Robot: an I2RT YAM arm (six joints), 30 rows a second.
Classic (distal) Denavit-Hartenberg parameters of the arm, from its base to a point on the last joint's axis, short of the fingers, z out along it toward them. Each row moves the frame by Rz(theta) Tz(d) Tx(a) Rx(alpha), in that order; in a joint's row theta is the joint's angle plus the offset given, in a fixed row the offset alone. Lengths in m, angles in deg.
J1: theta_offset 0; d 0.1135; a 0.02; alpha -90
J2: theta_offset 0; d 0; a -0.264; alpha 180
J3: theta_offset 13.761; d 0; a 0.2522; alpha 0
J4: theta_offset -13.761; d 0; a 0.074; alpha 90
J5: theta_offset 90; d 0; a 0; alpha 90
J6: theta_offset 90; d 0.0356; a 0; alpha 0
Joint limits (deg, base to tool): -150..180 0..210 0..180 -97..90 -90..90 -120..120
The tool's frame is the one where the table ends.
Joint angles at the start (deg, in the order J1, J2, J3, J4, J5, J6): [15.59, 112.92, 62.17, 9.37, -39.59, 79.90]
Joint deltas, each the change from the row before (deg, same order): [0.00, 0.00, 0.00, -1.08, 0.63, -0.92]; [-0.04, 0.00, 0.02, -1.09, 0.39, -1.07]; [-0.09, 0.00, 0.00, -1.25, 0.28, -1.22]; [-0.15, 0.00, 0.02, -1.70, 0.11, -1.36]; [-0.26, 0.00, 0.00, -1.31, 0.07, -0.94]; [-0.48, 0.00, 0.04, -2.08, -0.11, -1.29]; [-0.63, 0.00, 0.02, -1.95, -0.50, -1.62]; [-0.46, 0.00, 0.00, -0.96, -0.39, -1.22]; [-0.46, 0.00, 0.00, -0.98, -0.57, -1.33]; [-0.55, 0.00, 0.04, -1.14, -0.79, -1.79]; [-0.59, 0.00, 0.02, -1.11, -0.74, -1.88]
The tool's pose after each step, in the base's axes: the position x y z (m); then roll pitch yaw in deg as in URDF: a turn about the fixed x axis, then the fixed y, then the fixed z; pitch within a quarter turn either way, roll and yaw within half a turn. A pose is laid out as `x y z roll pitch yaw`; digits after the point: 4 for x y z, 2 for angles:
0.3786 0.1289 0.1363 123.10 -16.00 143.03
0.3776 0.1281 0.1349 123.98 -15.55 143.03
0.3764 0.1270 0.1332 124.94 -15.15 143.15
0.3748 0.1254 0.1311 126.15 -15.01 143.37
0.3737 0.1232 0.1295 127.10 -15.03 143.36
0.3722 0.1195 0.1273 128.49 -15.34 143.36
0.3708 0.1150 0.1254 129.50 -15.61 143.75
0.3702 0.1118 0.1244 129.84 -15.52 144.19
0.3696 0.1088 0.1236 130.05 -15.49 144.84
0.3689 0.1052 0.1228 130.12 -15.34 145.84
0.3682 0.1014 0.1221 130.17 -15.10 146.83

